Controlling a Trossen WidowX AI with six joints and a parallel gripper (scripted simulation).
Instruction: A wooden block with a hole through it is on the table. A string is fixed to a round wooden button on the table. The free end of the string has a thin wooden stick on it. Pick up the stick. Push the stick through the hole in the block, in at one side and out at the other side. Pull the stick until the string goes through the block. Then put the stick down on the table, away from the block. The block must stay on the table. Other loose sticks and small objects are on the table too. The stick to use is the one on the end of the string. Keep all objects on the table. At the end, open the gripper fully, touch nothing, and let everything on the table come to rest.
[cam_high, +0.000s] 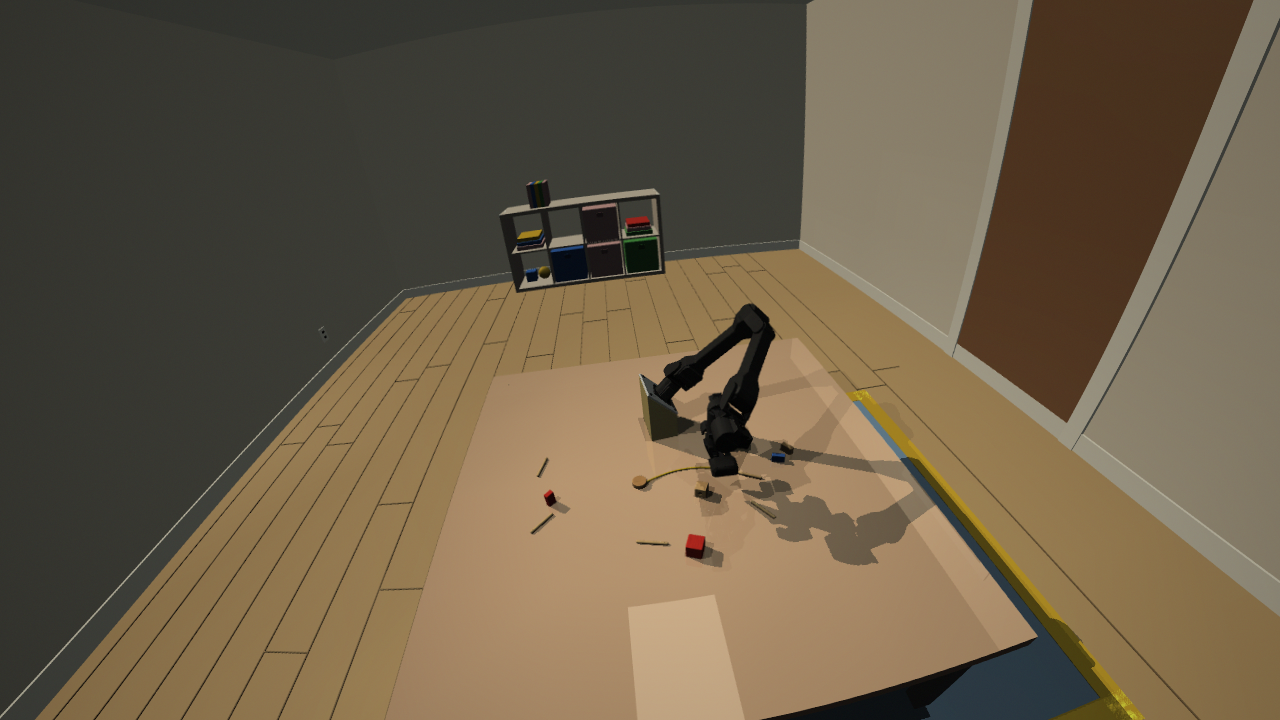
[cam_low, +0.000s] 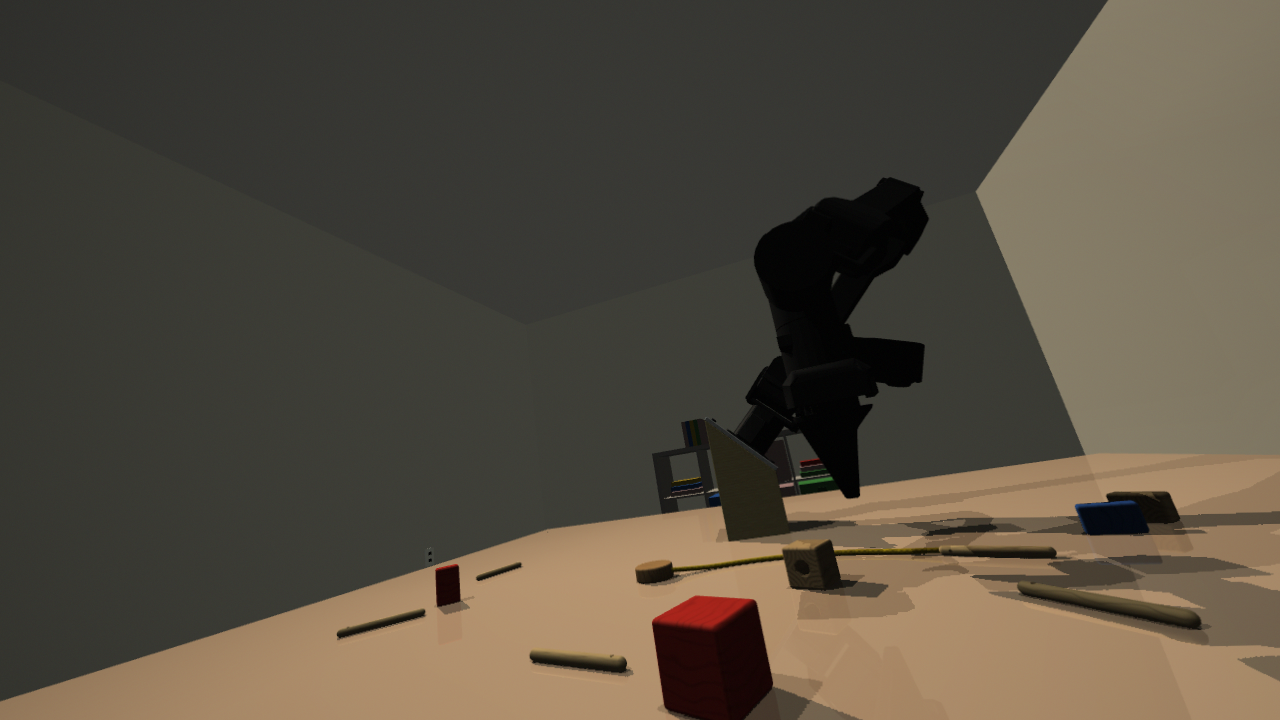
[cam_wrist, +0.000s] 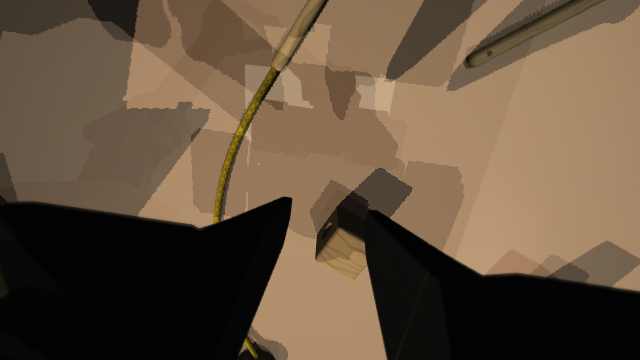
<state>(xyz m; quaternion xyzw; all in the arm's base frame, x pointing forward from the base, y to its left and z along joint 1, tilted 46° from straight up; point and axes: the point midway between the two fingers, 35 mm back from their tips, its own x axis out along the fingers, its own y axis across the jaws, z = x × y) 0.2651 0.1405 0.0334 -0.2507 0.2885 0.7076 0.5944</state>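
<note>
Now: the thin wooden stick 80 mm to the left of my gripper tip, 60 mm below it and 30 mm behind it. The rest, counted from my gripper tip: wooden block: 50 mm below, 40 mm to the right, 20 mm ahead; blue block: 190 mm to the left, 70 mm behind, 50 mm below; round wooden button: 210 mm to the right, 50 mm below, 40 mm behind.
</note>
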